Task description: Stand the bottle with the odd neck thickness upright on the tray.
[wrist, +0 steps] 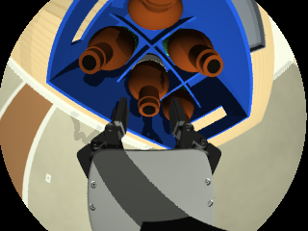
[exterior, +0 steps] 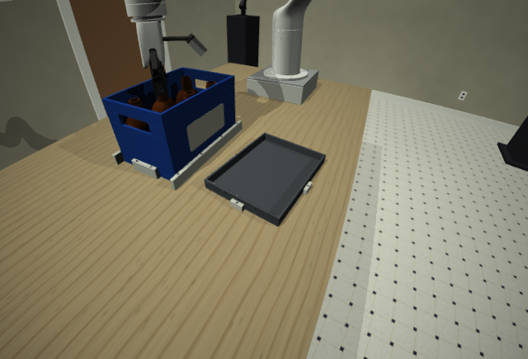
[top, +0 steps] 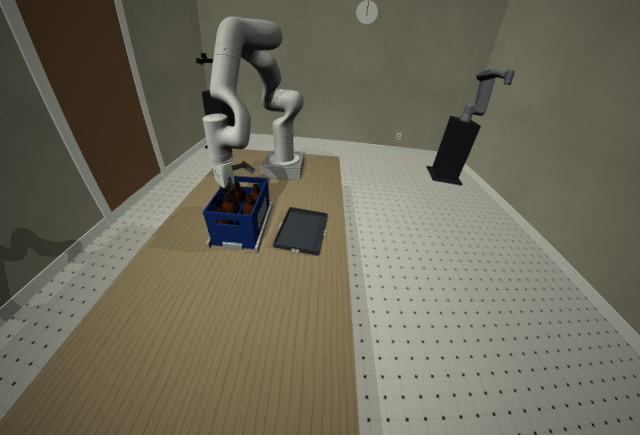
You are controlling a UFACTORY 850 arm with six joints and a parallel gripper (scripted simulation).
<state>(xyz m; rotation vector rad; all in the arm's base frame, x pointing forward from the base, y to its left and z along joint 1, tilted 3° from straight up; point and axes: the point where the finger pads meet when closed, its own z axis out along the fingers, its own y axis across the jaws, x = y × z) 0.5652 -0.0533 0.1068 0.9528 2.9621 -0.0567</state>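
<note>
Right now my hand is 1 cm past the blue crate, 5 cm to the right of it and 9 cm above it. Also, from my hand: dark grey tray (4 cm behind, 31 cm to the left, 16 cm below); bottle (2 cm behind, 9 cm to the left, 8 cm below).
</note>
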